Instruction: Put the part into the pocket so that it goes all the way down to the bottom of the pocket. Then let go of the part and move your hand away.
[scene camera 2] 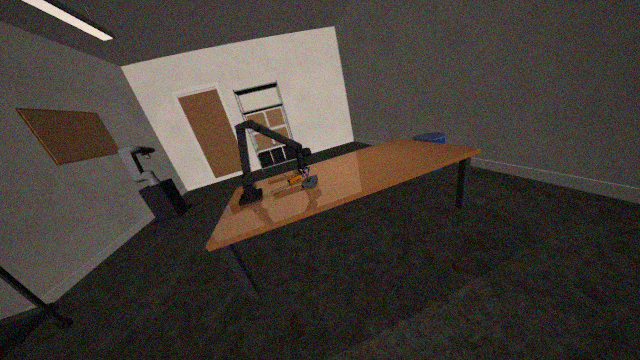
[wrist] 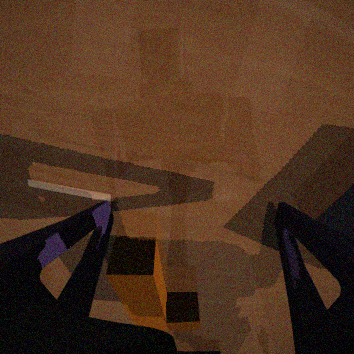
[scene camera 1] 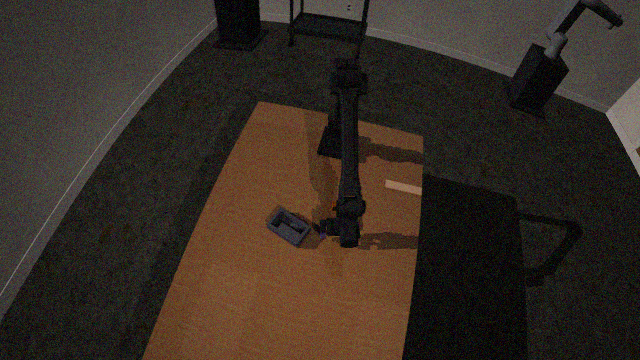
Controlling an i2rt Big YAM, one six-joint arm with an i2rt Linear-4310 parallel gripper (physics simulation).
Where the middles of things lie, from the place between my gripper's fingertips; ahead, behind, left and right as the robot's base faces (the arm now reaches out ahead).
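Labels:
You'd find the blue-grey pocket tray (scene camera 1: 293, 230) 180 mm to the right of my hand, and it's 10 mm above my hand and 10 mm ahead of it too.

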